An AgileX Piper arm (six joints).
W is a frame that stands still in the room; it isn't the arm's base.
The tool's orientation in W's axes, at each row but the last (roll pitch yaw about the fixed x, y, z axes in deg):
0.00, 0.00, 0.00
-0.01, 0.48, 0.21
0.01, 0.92, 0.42
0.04, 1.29, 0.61
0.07, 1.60, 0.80
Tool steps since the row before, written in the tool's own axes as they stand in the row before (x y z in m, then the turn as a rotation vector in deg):
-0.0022, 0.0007, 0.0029, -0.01, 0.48, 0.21
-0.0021, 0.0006, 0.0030, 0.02, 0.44, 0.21
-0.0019, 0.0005, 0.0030, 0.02, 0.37, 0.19
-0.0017, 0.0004, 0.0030, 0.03, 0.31, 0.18
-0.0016, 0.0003, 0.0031, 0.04, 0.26, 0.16
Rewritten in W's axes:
-0.0022, 0.0007, 0.0029, -0.01, 0.48, 0.21
-0.0021, 0.0006, 0.0030, 0.02, 0.44, 0.21
-0.0019, 0.0005, 0.0030, 0.02, 0.37, 0.19
-0.0016, 0.0004, 0.0030, 0.03, 0.31, 0.18
-0.0015, 0.0003, 0.0031, 0.04, 0.26, 0.16

